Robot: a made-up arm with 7 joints.
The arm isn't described. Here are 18 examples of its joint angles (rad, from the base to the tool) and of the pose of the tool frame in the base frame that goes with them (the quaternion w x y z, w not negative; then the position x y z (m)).
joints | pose
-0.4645 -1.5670 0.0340 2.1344 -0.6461 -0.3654 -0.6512 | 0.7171 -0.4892 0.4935 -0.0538 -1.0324 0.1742 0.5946
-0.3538 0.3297 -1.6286 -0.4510 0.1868 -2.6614 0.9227 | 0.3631 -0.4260 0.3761 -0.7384 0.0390 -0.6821 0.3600
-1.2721 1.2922 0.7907 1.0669 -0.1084 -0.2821 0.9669 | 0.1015 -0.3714 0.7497 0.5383 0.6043 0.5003 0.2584
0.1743 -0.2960 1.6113 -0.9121 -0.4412 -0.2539 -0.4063 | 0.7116 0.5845 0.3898 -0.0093 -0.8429 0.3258 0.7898
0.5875 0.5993 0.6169 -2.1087 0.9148 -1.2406 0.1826 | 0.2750 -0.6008 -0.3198 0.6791 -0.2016 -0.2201 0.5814
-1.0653 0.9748 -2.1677 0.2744 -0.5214 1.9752 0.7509 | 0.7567 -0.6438 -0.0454 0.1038 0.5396 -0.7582 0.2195
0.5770 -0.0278 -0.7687 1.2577 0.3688 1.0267 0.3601 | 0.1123 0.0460 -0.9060 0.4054 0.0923 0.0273 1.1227
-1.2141 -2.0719 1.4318 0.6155 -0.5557 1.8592 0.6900 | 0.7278 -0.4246 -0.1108 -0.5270 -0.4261 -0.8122 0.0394
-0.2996 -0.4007 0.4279 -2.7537 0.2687 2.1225 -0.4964 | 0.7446 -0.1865 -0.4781 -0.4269 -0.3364 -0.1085 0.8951
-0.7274 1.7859 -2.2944 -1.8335 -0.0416 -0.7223 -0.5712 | 0.1549 -0.6599 -0.7245 -0.1248 0.2835 -0.6851 0.4252
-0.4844 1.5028 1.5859 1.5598 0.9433 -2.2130 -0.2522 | 0.4602 0.0879 0.3711 0.8017 -0.0773 0.0724 0.7671
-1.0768 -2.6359 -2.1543 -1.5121 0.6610 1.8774 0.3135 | 0.8595 0.1806 -0.3865 -0.2816 0.3111 -0.5040 0.3368
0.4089 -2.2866 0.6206 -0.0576 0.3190 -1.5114 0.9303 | 0.3319 -0.3673 -0.8545 -0.1575 -0.3707 0.4647 -0.1881
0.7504 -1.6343 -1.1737 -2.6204 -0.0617 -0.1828 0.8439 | 0.3151 -0.9377 -0.0079 -0.1462 -0.7537 0.5129 0.3948
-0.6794 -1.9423 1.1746 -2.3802 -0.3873 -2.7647 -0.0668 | 0.0481 0.6993 -0.6880 0.1878 -0.6009 -0.5705 0.2493
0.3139 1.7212 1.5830 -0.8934 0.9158 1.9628 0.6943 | 0.8043 0.2108 -0.5321 -0.1598 0.4738 -0.3013 0.4991
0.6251 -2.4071 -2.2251 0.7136 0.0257 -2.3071 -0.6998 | 0.6068 0.4521 -0.4543 0.4702 -0.8993 0.2089 0.6015
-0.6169 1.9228 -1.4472 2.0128 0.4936 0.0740 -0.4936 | 0.8029 0.1903 -0.5433 0.1549 0.0671 -0.1516 -0.3549
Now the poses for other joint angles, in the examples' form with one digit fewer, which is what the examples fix.
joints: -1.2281 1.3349 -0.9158 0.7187 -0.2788 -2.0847 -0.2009
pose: 0.302 0.130 0.671 -0.664 0.346 -0.080 -0.499
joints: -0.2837 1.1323 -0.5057 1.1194 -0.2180 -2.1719 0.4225
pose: 0.593 0.532 0.521 -0.308 0.721 -0.128 0.072
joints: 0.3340 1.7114 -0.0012 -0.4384 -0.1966 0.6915 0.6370
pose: 0.642 -0.263 -0.719 0.039 0.403 -0.668 0.158
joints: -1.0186 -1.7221 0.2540 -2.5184 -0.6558 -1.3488 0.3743
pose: 0.237 0.887 -0.129 -0.374 -0.612 -0.376 0.645
